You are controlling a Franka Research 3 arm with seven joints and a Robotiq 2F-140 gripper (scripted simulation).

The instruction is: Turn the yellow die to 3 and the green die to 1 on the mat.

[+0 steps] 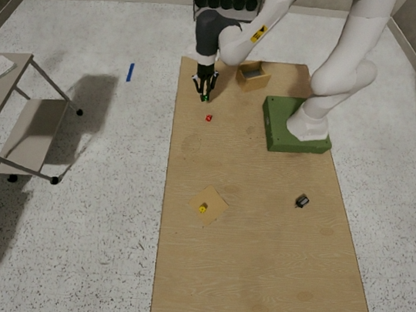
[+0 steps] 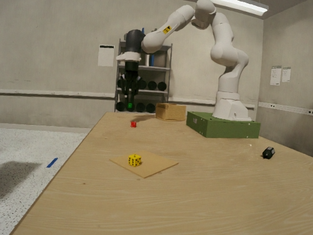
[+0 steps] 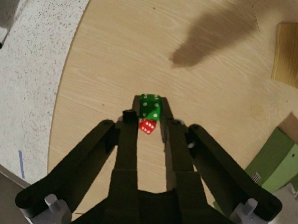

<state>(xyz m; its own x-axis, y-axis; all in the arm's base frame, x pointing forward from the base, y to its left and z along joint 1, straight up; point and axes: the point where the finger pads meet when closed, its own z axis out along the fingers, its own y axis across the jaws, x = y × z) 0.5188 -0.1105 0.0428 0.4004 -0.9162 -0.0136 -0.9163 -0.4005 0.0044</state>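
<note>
Now: hand 2 cm above the green die. Round my hand: wooden box (29 cm behind, 26 cm to the right, 8 cm below); then tan mat (6 cm behind, 55 cm to the left, 13 cm below); then red die (3 cm behind, 6 cm to the left, 12 cm below).
</note>
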